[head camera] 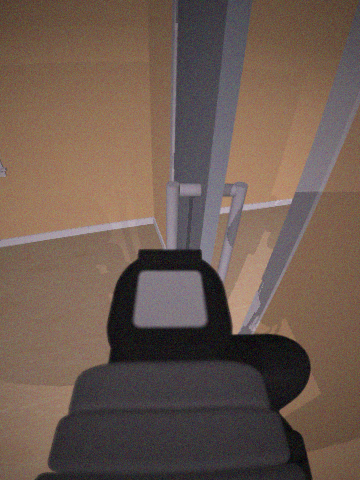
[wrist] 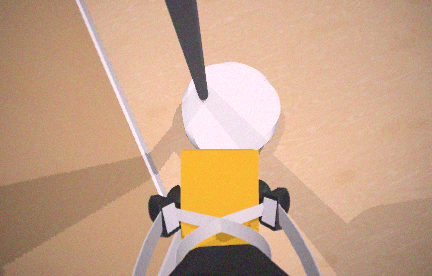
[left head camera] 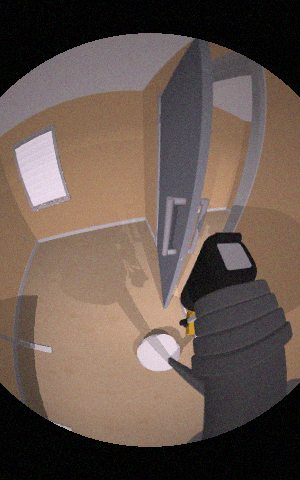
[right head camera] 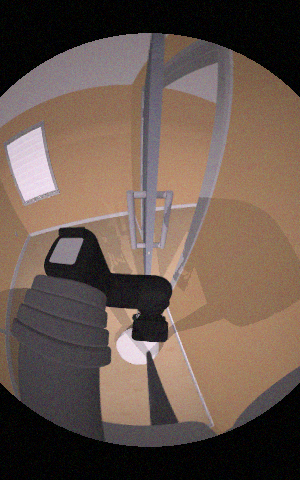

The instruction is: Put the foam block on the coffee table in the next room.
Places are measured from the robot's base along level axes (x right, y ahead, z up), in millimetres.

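Pixels of known places: gripper, fingertip midpoint: (wrist: 218,198); robot's base, link origin: (wrist: 228,114) (left head camera: 157,351) (right head camera: 138,344).
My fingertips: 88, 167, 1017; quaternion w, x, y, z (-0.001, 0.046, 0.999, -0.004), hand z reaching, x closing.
Observation:
Ahead of a thing's pixels: the offset from my fingertips to its middle, as dx, dy, dz. "spot": to the spot under its first point.
The foam block @[+0, -1, +20] (left head camera: 190,327) (wrist: 220,180) is a yellow box. In the wrist view it sits upright in the lower middle, between the two dark fingertips. My gripper (wrist: 218,198) is shut on it, one fingertip pressed on each side, with the pale finger straps crossing over its lower part. In the left head view a small yellow part of the block shows beside the arm. In the right head view the block is hidden behind the dark wrist (right head camera: 150,327). The block is held above the floor. The coffee table does not show in these views.
A grey door (head camera: 200,100) (left head camera: 180,150) (right head camera: 156,125) stands open ahead, edge toward me, with bar handles @[spot: -78, +410, +193] (head camera: 172,215) (left head camera: 169,225). The doorway's frame (head camera: 310,175) (left head camera: 259,100) (right head camera: 225,100) is on its right, beside a wall. A white disc (left head camera: 150,355) (wrist: 240,95) lies low beyond the block.

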